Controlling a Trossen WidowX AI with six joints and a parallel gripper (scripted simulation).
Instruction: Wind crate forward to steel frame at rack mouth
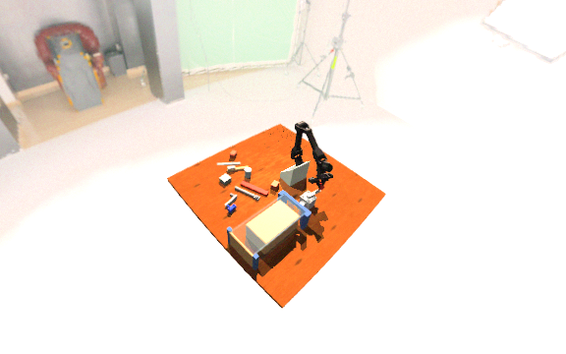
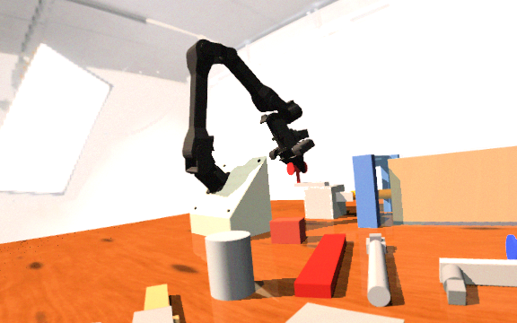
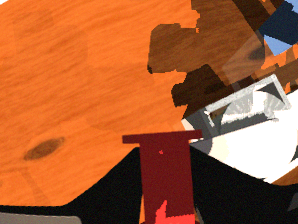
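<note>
Now: gripper tip 250 mm short of the frame, 40 mm to the left of it and 30 mm above it. Also, from my gripper tip: winch: 80 mm ahead, 40 mm to the right, 100 mm below; red knob: 10 mm behind, 20 mm to the right; clear-panelled cubby: 500 mm ahead, 50 mm to the right, 20 mm below.
</note>
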